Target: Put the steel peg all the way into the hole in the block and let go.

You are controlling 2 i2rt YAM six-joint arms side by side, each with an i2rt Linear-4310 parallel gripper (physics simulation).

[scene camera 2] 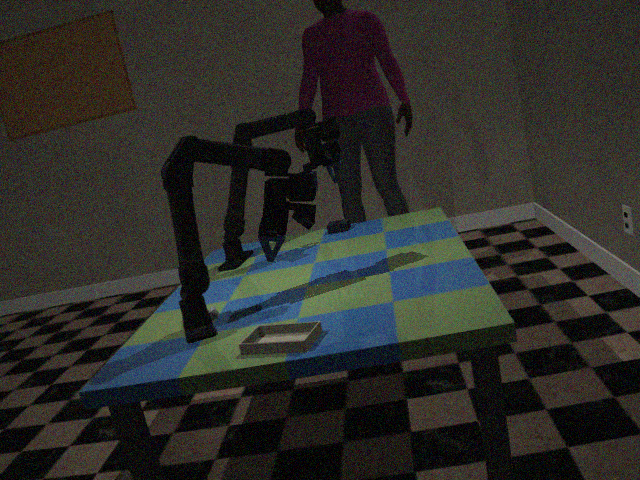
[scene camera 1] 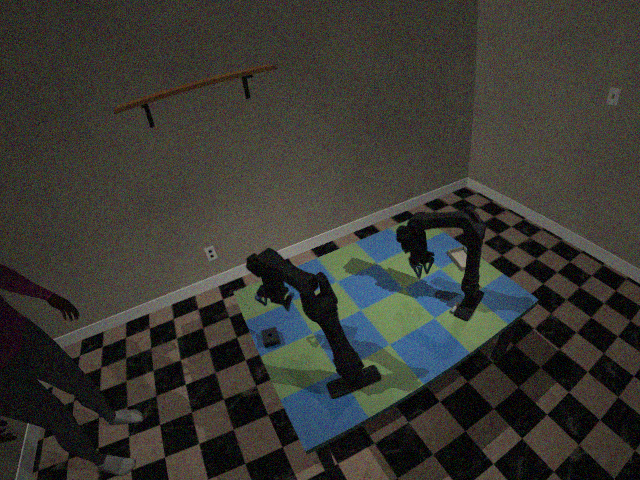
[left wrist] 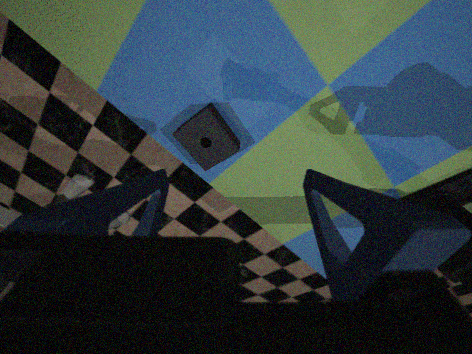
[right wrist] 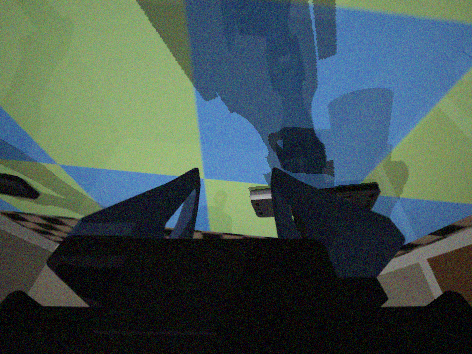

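Note:
The dark square block lies on the table near its edge. Its round hole faces up and looks dark and empty in the left wrist view. I cannot make out the steel peg for certain. A small pale grey piece shows beside the right arm's base; I cannot tell whether it is the peg or part of the base. My left gripper is open and empty, above the table near the block. My right gripper is half open and empty, above the table.
A shallow rectangular tray with a pale floor stands near the table's edge by the right arm. A person stands beyond the table's far end in scene camera 2. Arm shadows cross the checkered tabletop.

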